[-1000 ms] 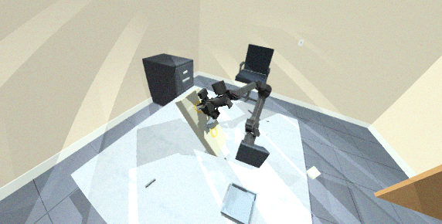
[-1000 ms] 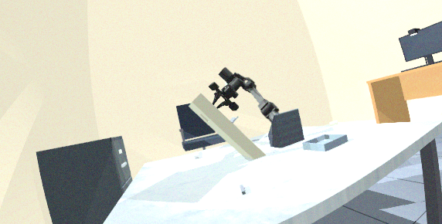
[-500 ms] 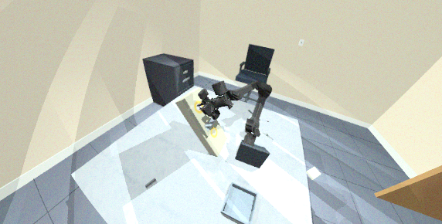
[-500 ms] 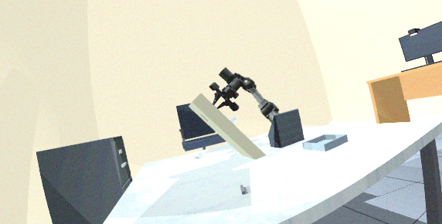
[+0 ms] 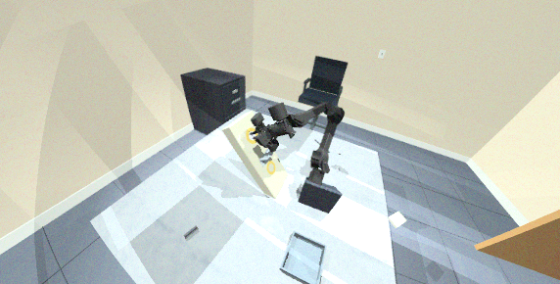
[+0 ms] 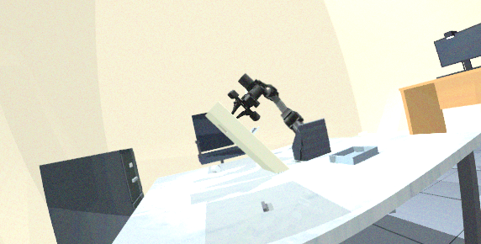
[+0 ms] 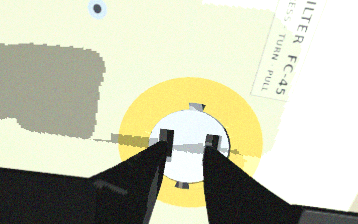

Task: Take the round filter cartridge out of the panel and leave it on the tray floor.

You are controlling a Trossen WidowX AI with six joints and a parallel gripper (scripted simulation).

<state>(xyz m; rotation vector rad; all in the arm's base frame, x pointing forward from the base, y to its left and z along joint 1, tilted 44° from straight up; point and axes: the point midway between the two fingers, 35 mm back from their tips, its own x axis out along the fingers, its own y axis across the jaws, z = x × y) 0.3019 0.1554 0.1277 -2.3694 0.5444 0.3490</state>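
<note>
Right now my gripper tip is 2 cm short of the round filter cartridge and 1 cm above it. Also, from my gripper tip: white card 84 cm behind, 13 cm to the right, 28 cm below; then grey tray 43 cm behind, 25 cm to the left, 28 cm below; then small grey stick 3 cm ahead, 42 cm to the left, 28 cm below.
</note>
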